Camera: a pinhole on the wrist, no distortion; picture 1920 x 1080 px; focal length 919.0 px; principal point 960.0 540.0 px. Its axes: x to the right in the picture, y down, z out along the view. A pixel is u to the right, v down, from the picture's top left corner.
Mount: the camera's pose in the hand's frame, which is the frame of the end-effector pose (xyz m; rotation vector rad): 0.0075 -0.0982 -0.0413 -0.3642 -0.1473 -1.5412
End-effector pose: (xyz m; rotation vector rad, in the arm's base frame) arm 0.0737 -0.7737 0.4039 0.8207 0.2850 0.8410
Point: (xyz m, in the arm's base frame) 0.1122 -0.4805 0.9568
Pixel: 72 988
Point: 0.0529 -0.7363 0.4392
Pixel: outside the picture
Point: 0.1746 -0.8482 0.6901
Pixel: 695 489
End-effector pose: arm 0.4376 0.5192 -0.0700 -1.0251 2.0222 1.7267
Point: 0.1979 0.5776 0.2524
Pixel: outside the picture
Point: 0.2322 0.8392 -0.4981
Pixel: 1408 988
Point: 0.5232 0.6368 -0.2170
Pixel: 1737 298
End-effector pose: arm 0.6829 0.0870 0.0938 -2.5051 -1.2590 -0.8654
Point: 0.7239 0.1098 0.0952
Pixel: 178 689
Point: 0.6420 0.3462 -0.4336
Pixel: 1555 66
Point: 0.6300 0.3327 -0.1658
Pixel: 1676 320
